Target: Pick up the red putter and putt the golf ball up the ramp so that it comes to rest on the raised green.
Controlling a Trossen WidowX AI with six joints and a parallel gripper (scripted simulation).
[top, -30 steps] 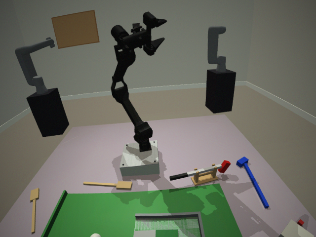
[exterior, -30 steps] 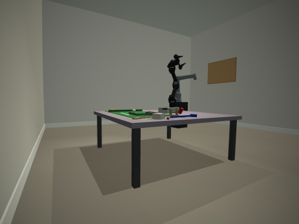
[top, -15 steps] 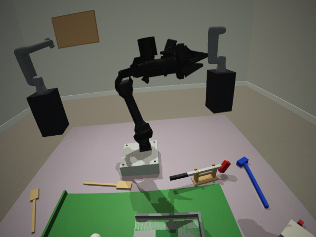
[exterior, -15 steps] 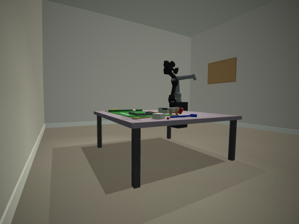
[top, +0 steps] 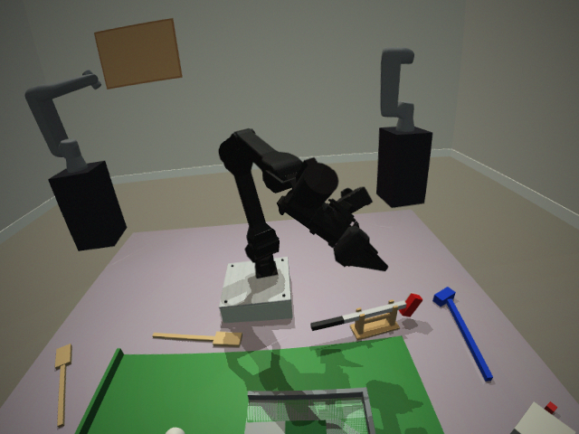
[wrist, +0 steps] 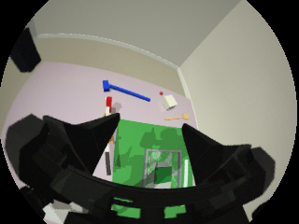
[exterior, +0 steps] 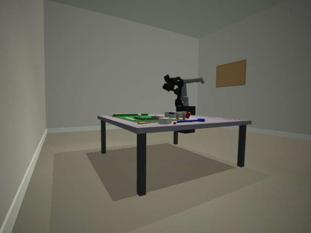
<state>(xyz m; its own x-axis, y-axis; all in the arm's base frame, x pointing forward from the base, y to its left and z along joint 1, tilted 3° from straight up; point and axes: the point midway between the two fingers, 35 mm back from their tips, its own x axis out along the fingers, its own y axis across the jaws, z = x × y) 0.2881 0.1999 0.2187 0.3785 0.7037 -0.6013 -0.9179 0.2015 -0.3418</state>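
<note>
The red putter is 8 cm behind my gripper tip, 3 cm to the left of it and 22 cm below it. Also, from my gripper tip: blue putter: 25 cm to the left, 26 cm below; wooden rack: 7 cm behind, 4 cm to the left, 24 cm below; green mat: 17 cm ahead, 30 cm to the right, 27 cm below.
</note>
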